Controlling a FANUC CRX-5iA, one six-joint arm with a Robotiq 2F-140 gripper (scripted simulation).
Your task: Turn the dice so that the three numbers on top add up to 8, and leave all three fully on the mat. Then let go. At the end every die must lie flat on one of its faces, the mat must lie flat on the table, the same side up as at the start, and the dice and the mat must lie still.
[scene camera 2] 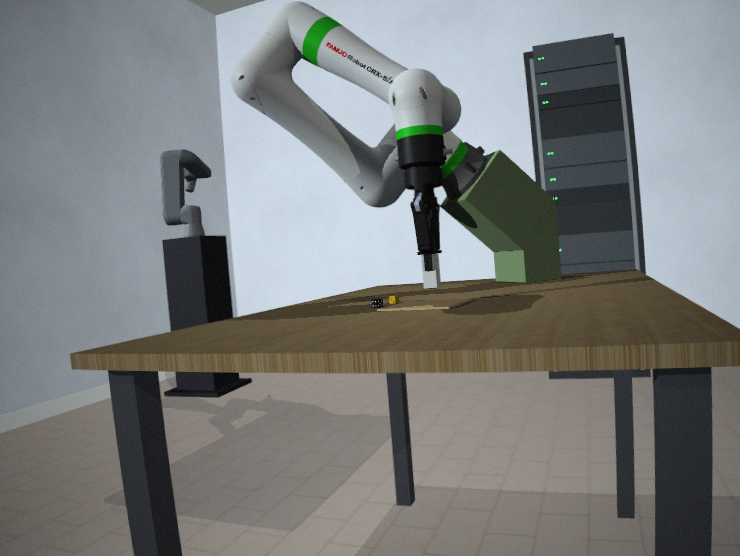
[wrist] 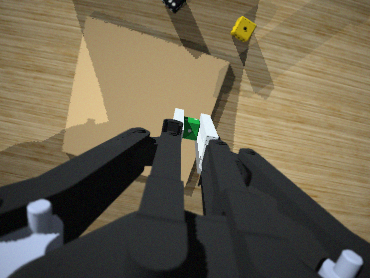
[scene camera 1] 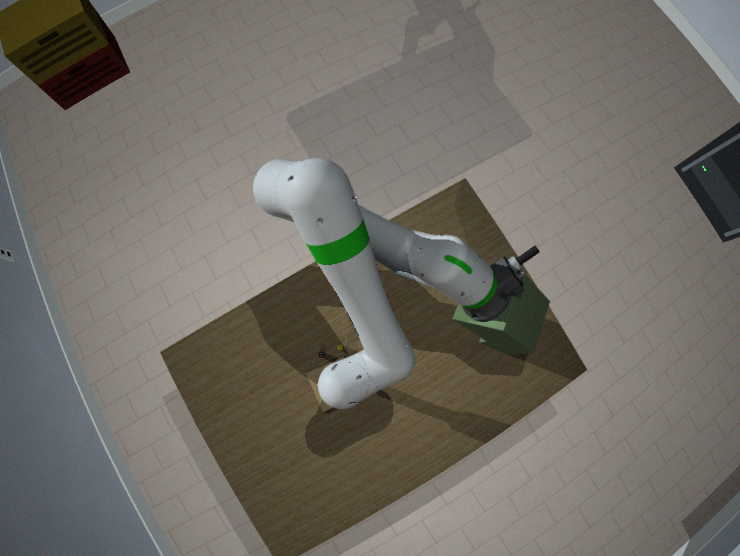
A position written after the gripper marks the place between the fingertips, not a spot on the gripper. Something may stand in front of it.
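Observation:
Scene camera 2 shows a tan mat [scene camera 2: 447,303] and the gripper [scene camera 2: 432,287]. Both the mat [wrist: 124,79] and the gripper [wrist: 189,126] also appear in the wrist view.

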